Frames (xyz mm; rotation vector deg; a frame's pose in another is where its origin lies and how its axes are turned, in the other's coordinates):
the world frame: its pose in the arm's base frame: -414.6 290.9 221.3 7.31 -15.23 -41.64
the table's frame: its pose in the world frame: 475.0 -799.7 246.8 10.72 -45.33 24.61
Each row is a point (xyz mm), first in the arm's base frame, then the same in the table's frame.
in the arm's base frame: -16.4 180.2 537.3
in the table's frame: 241.1 954.7 -334.5
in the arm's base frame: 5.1 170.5 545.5
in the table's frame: 259.6 951.8 -350.9
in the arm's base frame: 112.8 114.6 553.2
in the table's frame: 324.9 926.5 -450.4
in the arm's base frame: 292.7 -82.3 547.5
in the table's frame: 439.3 782.9 -643.9
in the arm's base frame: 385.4 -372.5 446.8
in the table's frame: 452.2 517.5 -823.8
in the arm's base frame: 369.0 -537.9 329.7
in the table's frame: 377.2 342.3 -894.6
